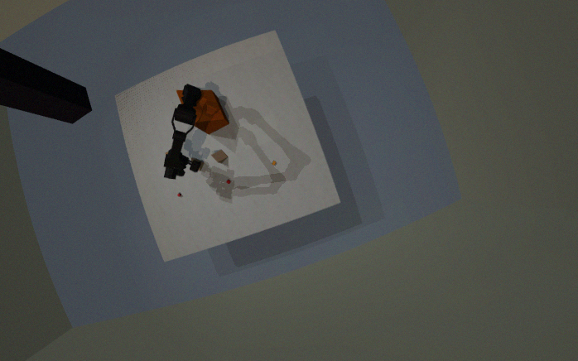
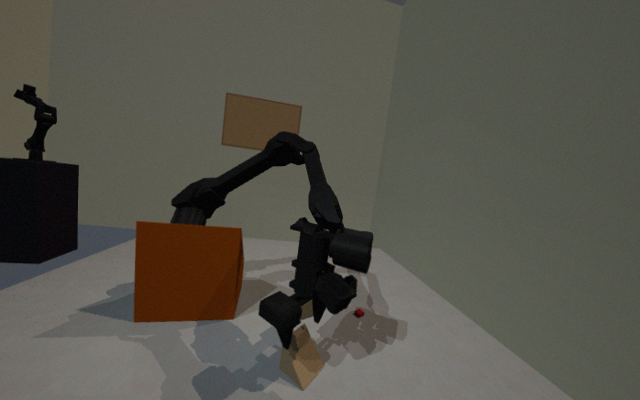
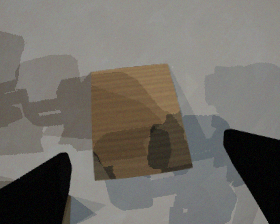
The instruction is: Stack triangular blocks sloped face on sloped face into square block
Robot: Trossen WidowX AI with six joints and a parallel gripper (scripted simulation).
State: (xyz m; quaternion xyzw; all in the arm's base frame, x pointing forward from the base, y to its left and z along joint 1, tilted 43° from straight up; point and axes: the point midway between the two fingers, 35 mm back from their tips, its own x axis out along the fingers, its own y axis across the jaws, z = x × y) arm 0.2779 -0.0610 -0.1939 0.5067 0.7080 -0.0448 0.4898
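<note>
My gripper tip is 6 cm above the tan triangular block and 1 cm to the right of it. The rest, counted from my gripper tip: orange piece (46 cm to the left, 22 cm ahead, 7 cm below); then tan piece (17 cm to the right, 16 cm behind, 7 cm below); then red cube (20 cm ahead, 14 cm to the left, 7 cm below).
</note>
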